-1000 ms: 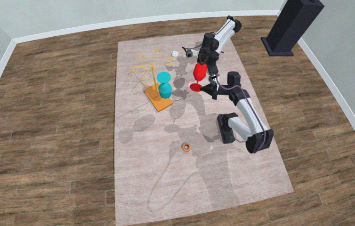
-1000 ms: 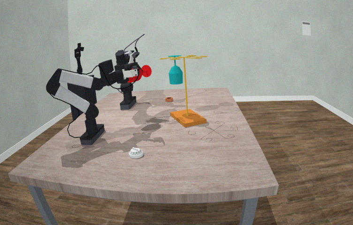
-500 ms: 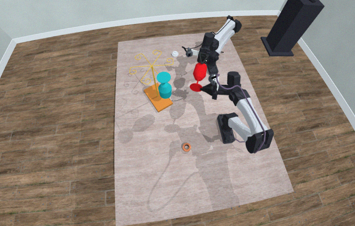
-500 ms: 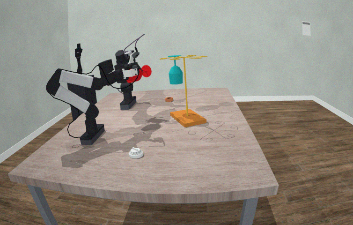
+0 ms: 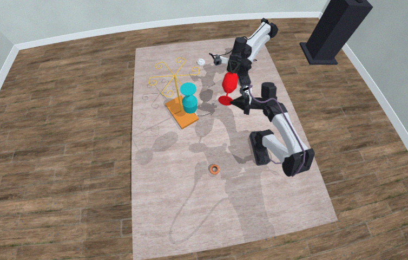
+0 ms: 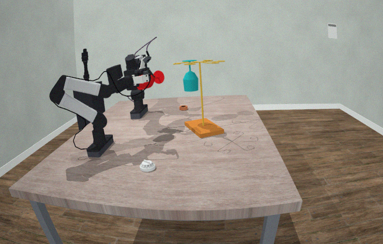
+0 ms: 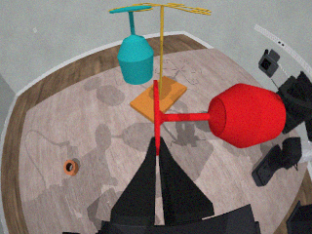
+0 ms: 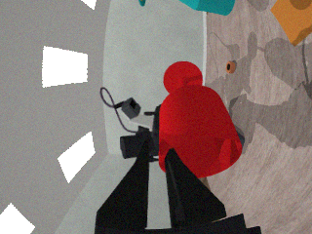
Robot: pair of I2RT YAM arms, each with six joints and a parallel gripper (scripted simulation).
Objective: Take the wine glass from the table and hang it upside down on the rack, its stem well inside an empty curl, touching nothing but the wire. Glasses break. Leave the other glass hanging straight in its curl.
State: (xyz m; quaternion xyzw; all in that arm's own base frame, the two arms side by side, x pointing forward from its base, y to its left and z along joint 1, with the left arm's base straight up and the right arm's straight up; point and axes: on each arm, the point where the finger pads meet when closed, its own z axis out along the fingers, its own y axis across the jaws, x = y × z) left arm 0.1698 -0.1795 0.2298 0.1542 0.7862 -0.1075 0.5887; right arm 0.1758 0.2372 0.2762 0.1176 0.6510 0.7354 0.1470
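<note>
Now: the red wine glass 30 mm ahead of my right hand, 80 mm to the left of it and 40 mm below it. Also, from my right hand: teal glass: 230 mm ahead, 130 mm to the left, 20 mm below; yellow wire rack: 300 mm ahead, 40 mm to the left, 120 mm below; white dial: 140 mm ahead, 410 mm to the right, 290 mm below.
Now: the red wine glass 10 mm ahead of my left hand and 70 mm to the right of it. Round my left hand: teal glass 210 mm ahead, 30 mm to the right, 20 mm above; yellow wire rack 280 mm ahead, 120 mm to the right, 90 mm below; white dial 120 mm ahead, 560 mm to the right, 250 mm below.
</note>
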